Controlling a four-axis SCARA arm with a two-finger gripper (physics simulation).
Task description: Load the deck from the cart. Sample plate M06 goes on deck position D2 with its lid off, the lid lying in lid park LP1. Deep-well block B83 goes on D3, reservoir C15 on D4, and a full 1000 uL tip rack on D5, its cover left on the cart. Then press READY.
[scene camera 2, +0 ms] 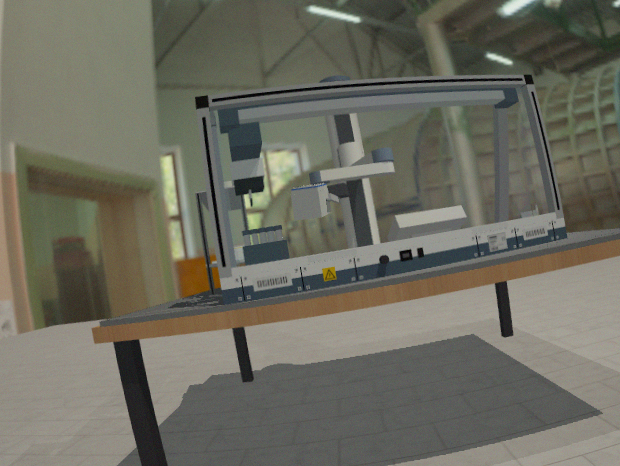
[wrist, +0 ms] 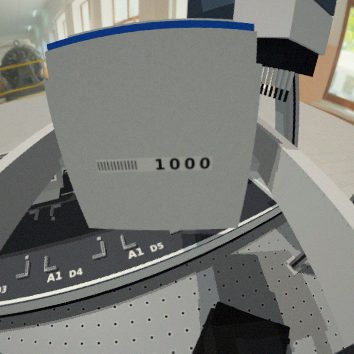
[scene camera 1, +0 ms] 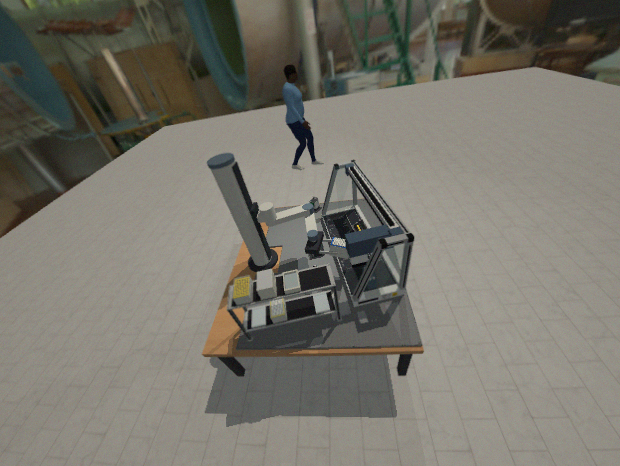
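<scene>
The 1000 tip rack (scene camera 1: 338, 242) (scene camera 2: 308, 201) (wrist: 152, 120), a grey box with a blue top edge, is held upright in the air. My gripper (wrist: 162, 118) is shut on it, one finger at each side. In the wrist view the rack hangs above the front edge of the deck, with the D5 label (wrist: 157, 247) below it and the D4 label (wrist: 76, 272) to the left. The rack hides part of the deck. The cart (scene camera 1: 239, 323) stands at the near left of the table and bears several labware pieces. M06, B83 and C15 cannot be told apart by label here.
The dark blue pipetting head (scene camera 1: 368, 240) (scene camera 2: 245, 142) (wrist: 280, 50) hangs inside the deck's frame, close to the rack. A black block (wrist: 245, 330) stands on the perforated table in front of the deck. A person (scene camera 1: 295, 107) is on the floor behind the table.
</scene>
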